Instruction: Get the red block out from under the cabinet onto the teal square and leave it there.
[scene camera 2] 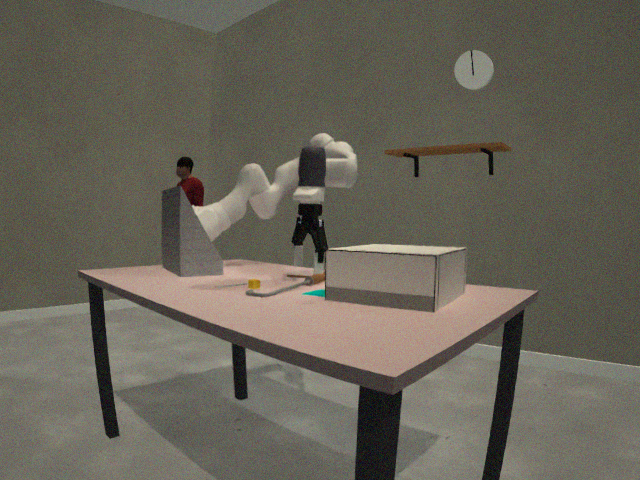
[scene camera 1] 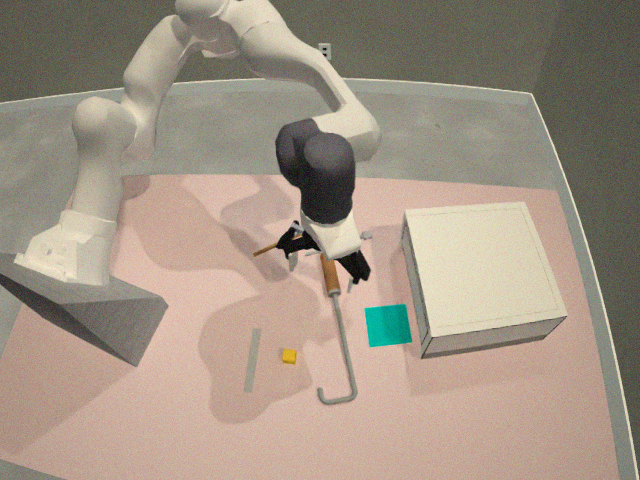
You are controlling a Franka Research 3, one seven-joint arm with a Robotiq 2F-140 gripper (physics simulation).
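The red block does not show in either view. The cream cabinet [scene camera 1: 485,268] [scene camera 2: 379,273] stands on the right part of the table; the space beneath it is hidden. The teal square [scene camera 1: 387,325] [scene camera 2: 314,293] lies flat beside the cabinet's left side. A hook tool with a wooden handle [scene camera 1: 330,276] [scene camera 2: 316,279] and a grey shaft [scene camera 1: 343,338] lies left of the square, its bent end toward the front. My gripper [scene camera 1: 321,273] [scene camera 2: 308,262] is open and empty, pointing down low above the handle, its fingers apart on either side of it in scene camera 1.
A yellow block [scene camera 1: 289,356] [scene camera 2: 253,284] and a flat grey strip [scene camera 1: 252,360] lie left of the hook. A thin brown stick [scene camera 1: 263,251] and a partly hidden grey tool [scene camera 1: 366,235] lie behind, near the gripper. A person [scene camera 2: 192,190] stands beyond the grey arm mount [scene camera 2: 188,242].
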